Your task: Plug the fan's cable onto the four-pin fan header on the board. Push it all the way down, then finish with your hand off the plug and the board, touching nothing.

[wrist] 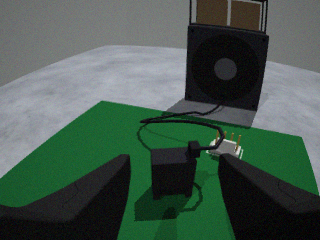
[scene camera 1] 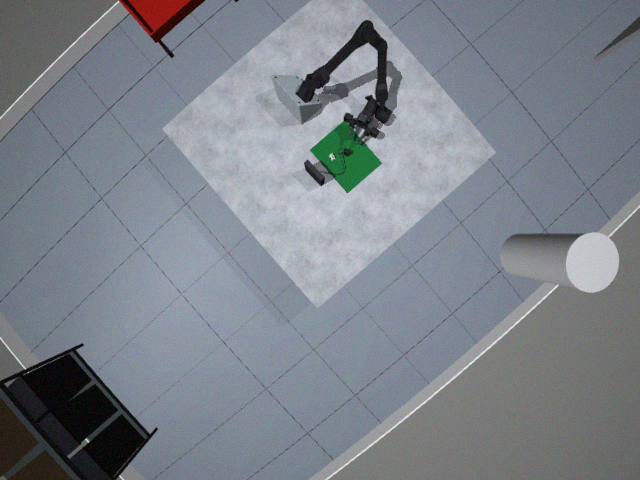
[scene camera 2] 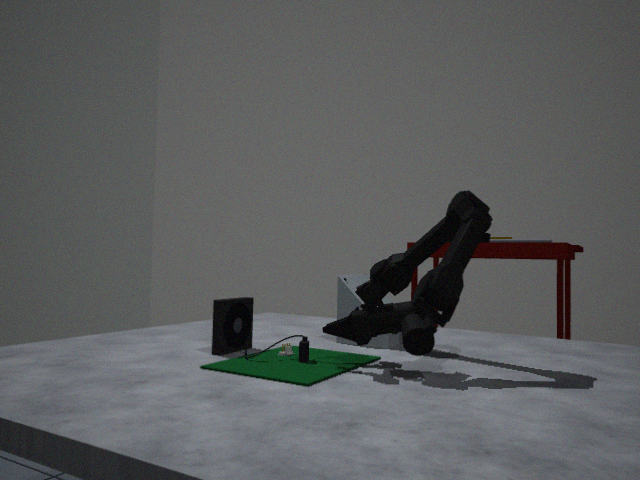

Labels:
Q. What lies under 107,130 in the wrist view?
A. A green board.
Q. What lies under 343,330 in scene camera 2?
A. The gripper.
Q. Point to a green board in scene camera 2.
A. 322,364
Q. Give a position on a black fan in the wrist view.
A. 226,62

